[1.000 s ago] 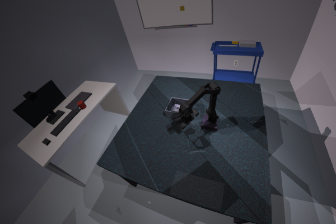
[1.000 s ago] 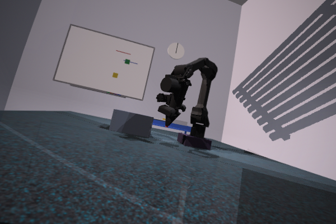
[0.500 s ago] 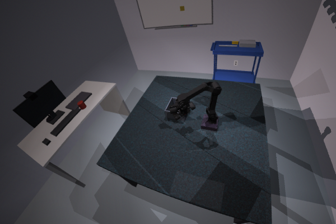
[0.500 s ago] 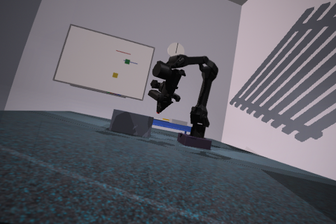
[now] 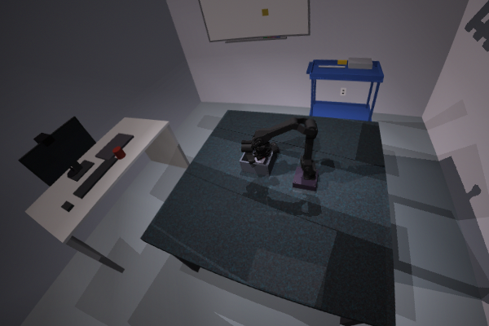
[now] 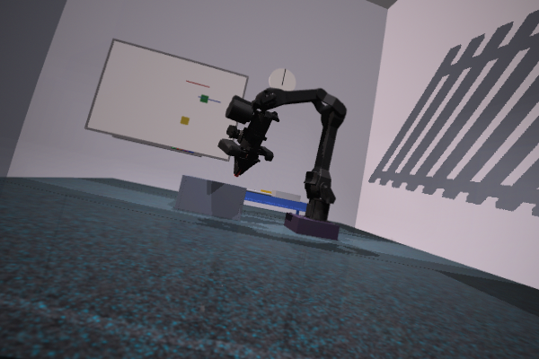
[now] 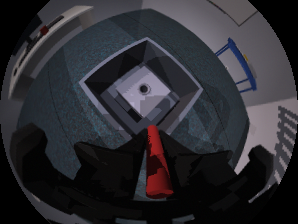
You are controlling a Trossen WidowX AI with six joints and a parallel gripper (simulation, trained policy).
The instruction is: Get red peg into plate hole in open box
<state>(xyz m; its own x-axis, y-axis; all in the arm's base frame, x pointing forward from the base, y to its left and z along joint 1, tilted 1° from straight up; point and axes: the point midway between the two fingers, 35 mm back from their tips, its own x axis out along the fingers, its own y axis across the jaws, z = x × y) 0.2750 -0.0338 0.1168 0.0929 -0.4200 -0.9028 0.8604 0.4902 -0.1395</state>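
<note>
Now: the red peg 10 mm to the left of my gripper tip and 30 mm above it. From my gripper tip the other things lie so: plate (50 mm ahead, 70 mm to the right, 90 mm below); grey box (50 mm ahead, 70 mm to the right, 110 mm below).
</note>
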